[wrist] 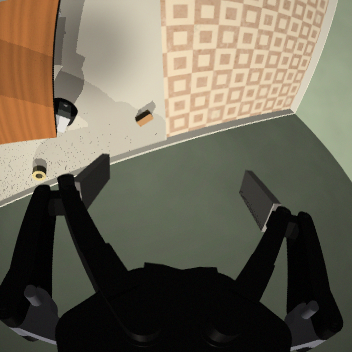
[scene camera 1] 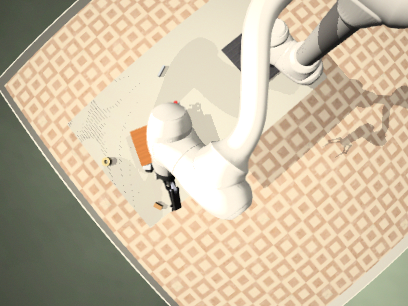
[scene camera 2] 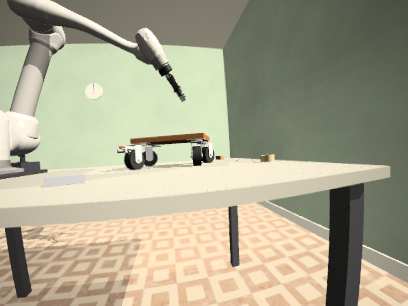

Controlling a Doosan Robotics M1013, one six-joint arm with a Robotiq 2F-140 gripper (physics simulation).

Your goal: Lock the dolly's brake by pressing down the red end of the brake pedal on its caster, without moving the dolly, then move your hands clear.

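Places are measured from the arm's base along level axes (x left, y back, z up), in centimetres.
Pixels of known places: gripper, fingertip midpoint: (wrist: 176, 173) (scene camera 1: 165, 193) (scene camera 2: 184, 99).
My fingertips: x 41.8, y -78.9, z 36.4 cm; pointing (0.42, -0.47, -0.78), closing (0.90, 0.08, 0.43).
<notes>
Behind a point stands the place of what it marks.
The dolly (scene camera 1: 140, 145) @[x 14.7, y -86.9, z 11.1 cm] (scene camera 2: 170, 138) @[x 7.2, y -76.1, z 9.9 cm] (wrist: 25, 75) @[x 22.1, y -75.7, z 11.1 cm] has an orange wooden deck and stands upright on black-wheeled casters; the arm covers part of it in scene camera 1. The brake pedal's red end (scene camera 1: 175, 102) @[x 2.5, y -59.0, z 7.6 cm] (scene camera 2: 121, 147) @[x 1.7, y -59.3, z 7.3 cm] shows as a small patch beyond the deck, on the robot-base side in scene camera 2. Its tilt is too small to judge. The pedal does not show in the wrist view. My gripper (scene camera 1: 171, 192) @[x 41.8, y -78.9, z 36.4 cm] (scene camera 2: 182, 98) @[x 41.8, y -78.9, z 36.4 cm] (wrist: 176, 173) @[x 41.8, y -78.9, z 36.4 cm] is open and empty. It hangs well above the dolly, apart from it, tilted toward the end away from the pedal.
On the table (scene camera 2: 300, 175) @[x -26.3, y -105.6, z -1.4 cm] are a small orange-and-black block (scene camera 1: 158, 205) @[x 49.3, y -98.2, z 1.0 cm] (scene camera 2: 220, 157) @[x 47.5, y -99.3, z 0.1 cm] (wrist: 144, 118) @[x 49.7, y -98.3, z 1.2 cm], a yellowish ring-shaped piece (scene camera 1: 106, 161) @[x 9.8, y -115.2, z 0.0 cm] (scene camera 2: 268, 158) @[x 7.7, y -113.7, z 0.0 cm] (wrist: 39, 175) @[x 10.1, y -115.7, z 0.2 cm] and a flat grey bar (scene camera 1: 162, 71) @[x -21.1, y -57.0, z 0.0 cm] (scene camera 2: 64, 180) @[x -22.3, y -57.7, z -0.4 cm]. The arm (scene camera 1: 215, 175) @[x 39.9, y -57.2, z 72.8 cm] (scene camera 2: 150, 47) @[x 23.8, y -64.5, z 59.0 cm] spans above the table. A green wall stands beyond.
</notes>
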